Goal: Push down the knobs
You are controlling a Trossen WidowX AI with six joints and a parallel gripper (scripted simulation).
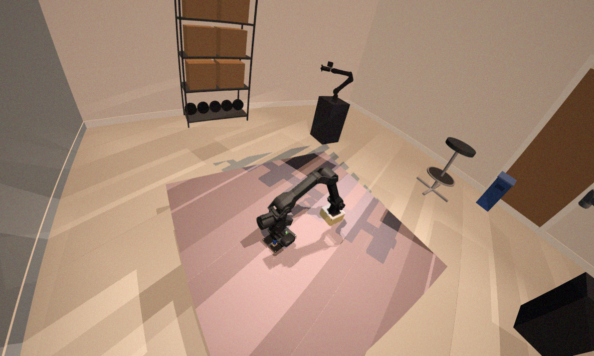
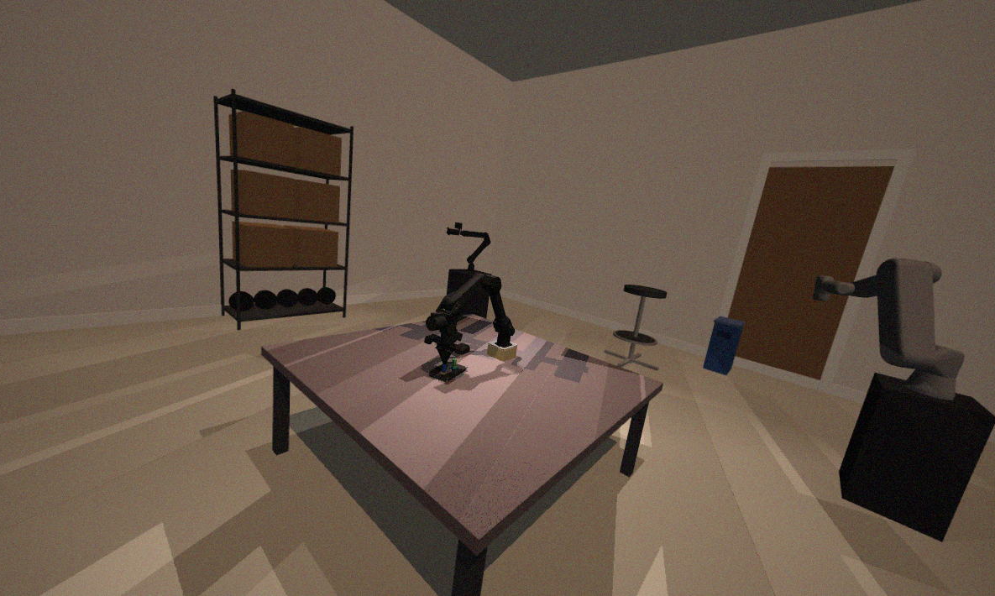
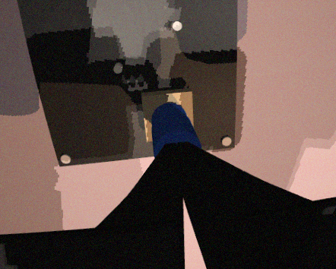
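My gripper tip is 1 cm above the blue knob. From my gripper tip the other things lie so: green knob 7 cm behind, 2 cm to the right, 1 cm below.
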